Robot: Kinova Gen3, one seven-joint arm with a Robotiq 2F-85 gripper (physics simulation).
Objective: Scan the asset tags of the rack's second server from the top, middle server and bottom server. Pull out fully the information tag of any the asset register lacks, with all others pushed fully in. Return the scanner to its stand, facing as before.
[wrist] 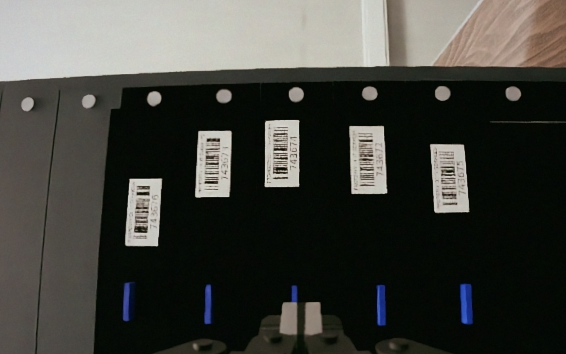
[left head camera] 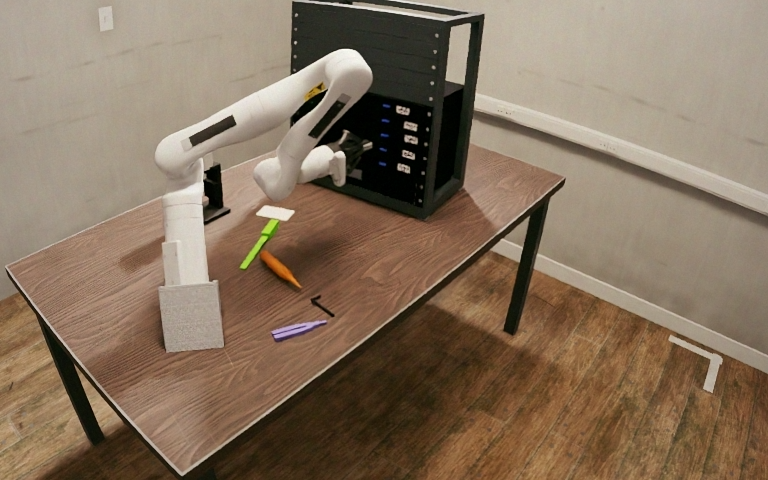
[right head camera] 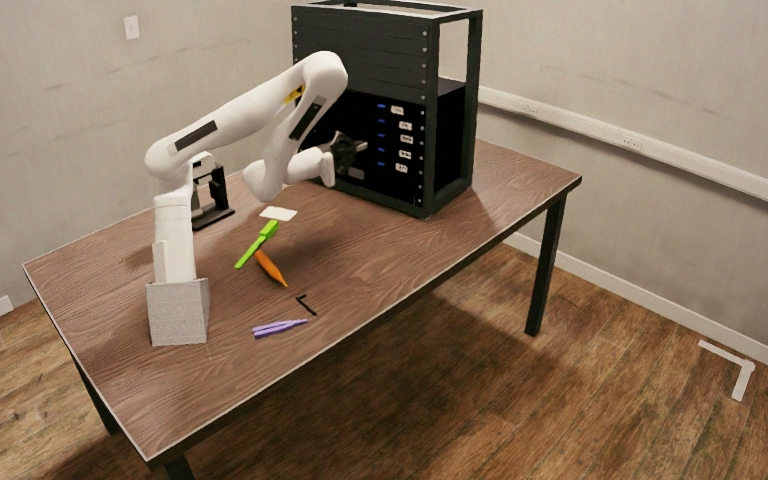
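The black rack [left head camera: 362, 33] [right head camera: 362, 33] [wrist: 250, 75] holds several servers. In the wrist view the top lies left. White asset tags show there: top [wrist: 143, 212], second [wrist: 213, 164], middle [wrist: 282, 153], fourth [wrist: 368, 160] and bottom [wrist: 450, 178]. Blue information tags line up below: top [wrist: 129, 301], second [wrist: 208, 304], middle [wrist: 294, 293], fourth [wrist: 381, 305], bottom [wrist: 466, 304]. How far each stands out is unclear. My gripper [left head camera: 368, 146] [right head camera: 362, 146] [wrist: 301, 328] is shut, empty, before the middle blue tag, hiding part of it. The scanner [right head camera: 202, 162] is in its black stand [left head camera: 215, 186] [right head camera: 219, 189], partly hidden behind my arm.
On the table [left head camera: 396, 249] [right head camera: 396, 249] lie a white card [left head camera: 275, 212] [right head camera: 278, 213], a green tool [left head camera: 260, 243] [right head camera: 257, 243], an orange tool [left head camera: 280, 269] [right head camera: 270, 268], a black hex key [left head camera: 322, 306] [right head camera: 306, 305] and purple tweezers [left head camera: 298, 330] [right head camera: 279, 327].
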